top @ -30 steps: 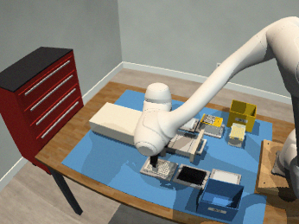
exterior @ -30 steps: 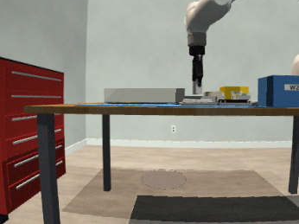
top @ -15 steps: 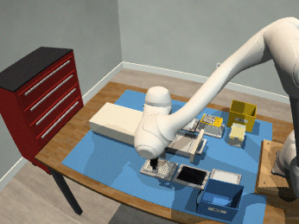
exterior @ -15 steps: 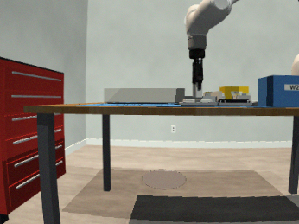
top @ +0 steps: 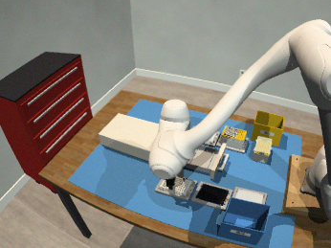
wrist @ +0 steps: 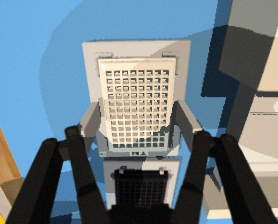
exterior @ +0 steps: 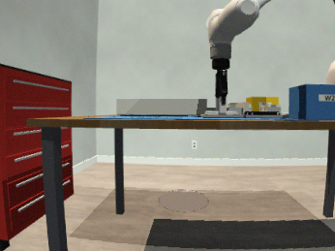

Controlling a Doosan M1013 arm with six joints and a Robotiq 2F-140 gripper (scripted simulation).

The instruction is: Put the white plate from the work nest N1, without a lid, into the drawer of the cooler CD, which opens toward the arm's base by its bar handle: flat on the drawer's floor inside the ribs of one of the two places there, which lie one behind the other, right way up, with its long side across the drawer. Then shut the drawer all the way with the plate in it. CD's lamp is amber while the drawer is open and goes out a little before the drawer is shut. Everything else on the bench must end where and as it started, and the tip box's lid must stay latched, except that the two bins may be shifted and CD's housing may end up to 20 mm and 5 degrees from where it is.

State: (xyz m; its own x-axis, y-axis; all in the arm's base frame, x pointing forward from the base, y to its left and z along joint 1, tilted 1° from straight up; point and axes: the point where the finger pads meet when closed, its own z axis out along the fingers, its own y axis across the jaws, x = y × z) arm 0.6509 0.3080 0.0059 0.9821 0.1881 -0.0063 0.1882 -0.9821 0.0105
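Right now the white plate is 20 mm below my hand. Round my hand: black plate: 170 mm behind, 30 mm to the right, 20 mm below; cooler CD: 150 mm ahead, 180 mm to the right, 10 mm below; drawer: 20 mm ahead, 200 mm to the right, 20 mm below.
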